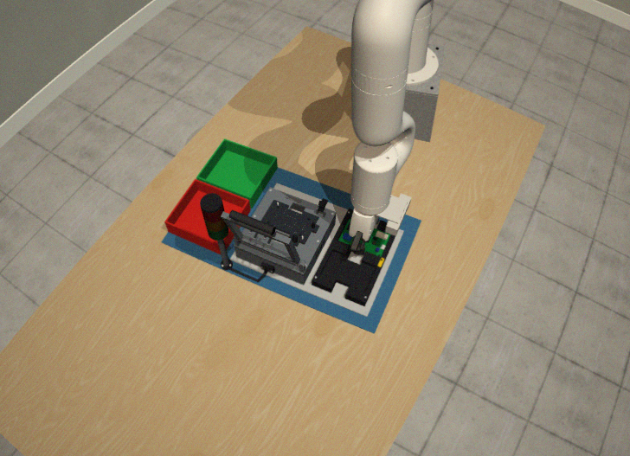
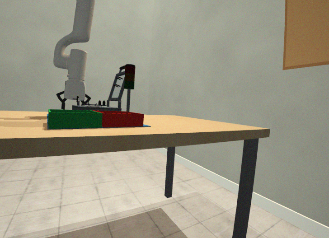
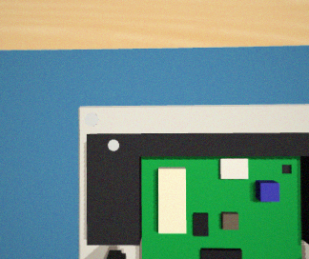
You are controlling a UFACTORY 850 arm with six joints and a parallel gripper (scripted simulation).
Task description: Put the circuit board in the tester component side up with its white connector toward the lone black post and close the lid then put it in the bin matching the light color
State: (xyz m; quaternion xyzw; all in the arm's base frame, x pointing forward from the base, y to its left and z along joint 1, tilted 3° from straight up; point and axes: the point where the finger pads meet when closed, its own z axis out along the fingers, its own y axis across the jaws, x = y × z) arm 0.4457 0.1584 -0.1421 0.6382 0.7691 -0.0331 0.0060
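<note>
The green circuit board lies 10 mm below my hand. From my hand the other things lie so: clear lid: 210 mm ahead, 130 mm to the right, 150 mm above; latch hook: 20 mm ahead, 110 mm to the right, 50 mm above; green bin: 20 mm ahead, 370 mm to the right, 20 mm below.
</note>
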